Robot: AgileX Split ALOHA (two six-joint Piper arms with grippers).
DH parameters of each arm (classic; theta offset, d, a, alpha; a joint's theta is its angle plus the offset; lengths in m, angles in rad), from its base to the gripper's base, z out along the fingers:
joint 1: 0 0.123 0 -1.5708
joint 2: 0.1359 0 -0.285 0
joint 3: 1.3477 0 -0.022 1.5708
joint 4: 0 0.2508 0 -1.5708
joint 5: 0 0 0.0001 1.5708
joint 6: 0 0.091 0 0
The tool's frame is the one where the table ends.
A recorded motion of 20 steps. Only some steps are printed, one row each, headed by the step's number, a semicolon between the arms.
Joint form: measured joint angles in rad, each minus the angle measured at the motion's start. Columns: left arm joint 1, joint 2, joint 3, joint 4, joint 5, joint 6; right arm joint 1, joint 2, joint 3, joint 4, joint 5, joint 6.
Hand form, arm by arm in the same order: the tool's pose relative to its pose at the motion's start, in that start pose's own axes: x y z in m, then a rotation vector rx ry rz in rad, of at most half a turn. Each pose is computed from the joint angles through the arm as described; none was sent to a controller.
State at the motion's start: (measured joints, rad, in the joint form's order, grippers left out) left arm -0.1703 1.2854 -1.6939 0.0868 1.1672 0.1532; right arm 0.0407 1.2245 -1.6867 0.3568 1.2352 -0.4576
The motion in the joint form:
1: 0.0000 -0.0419 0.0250 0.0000 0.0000 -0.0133; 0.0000 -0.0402 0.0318 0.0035 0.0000 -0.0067
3: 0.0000 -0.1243 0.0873 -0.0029 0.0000 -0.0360; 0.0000 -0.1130 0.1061 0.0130 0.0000 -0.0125
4: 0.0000 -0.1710 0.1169 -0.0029 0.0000 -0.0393; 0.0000 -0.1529 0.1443 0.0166 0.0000 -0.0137
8: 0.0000 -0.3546 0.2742 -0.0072 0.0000 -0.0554; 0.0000 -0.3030 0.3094 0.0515 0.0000 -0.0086
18: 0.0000 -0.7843 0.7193 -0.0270 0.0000 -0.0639; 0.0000 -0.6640 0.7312 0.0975 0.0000 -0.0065
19: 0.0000 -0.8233 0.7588 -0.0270 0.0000 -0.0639; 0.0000 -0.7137 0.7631 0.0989 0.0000 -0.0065
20: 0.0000 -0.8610 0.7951 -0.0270 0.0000 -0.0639; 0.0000 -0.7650 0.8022 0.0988 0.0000 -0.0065
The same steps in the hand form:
1: 0.0061 -0.0002 -0.0120 -0.0030 -0.0166 -0.0146; 0.0061 0.0057 -0.0087 -0.0003 -0.0089 -0.0083
3: 0.0213 -0.0017 -0.0314 -0.0036 -0.0367 -0.0400; 0.0207 0.0157 -0.0197 -0.0088 -0.0116 -0.0105
4: 0.0296 -0.0023 -0.0431 -0.0063 -0.0535 -0.0447; 0.0287 0.0210 -0.0258 -0.0113 -0.0147 -0.0111
8: 0.0714 -0.0081 -0.0741 -0.0061 -0.0800 -0.0643; 0.0638 0.0419 -0.0407 -0.0455 -0.0160 0.0106
18: 0.1911 -0.0310 -0.0922 0.0149 -0.0671 -0.0789; 0.1647 0.0837 -0.0476 -0.1021 0.0183 0.0506
19: 0.2020 -0.0332 -0.0914 0.0150 -0.0667 -0.0788; 0.1748 0.0888 -0.0516 -0.0980 0.0020 0.0445
20: 0.2123 -0.0352 -0.0908 0.0148 -0.0680 -0.0789; 0.1865 0.0937 -0.0537 -0.0944 -0.0087 0.0399

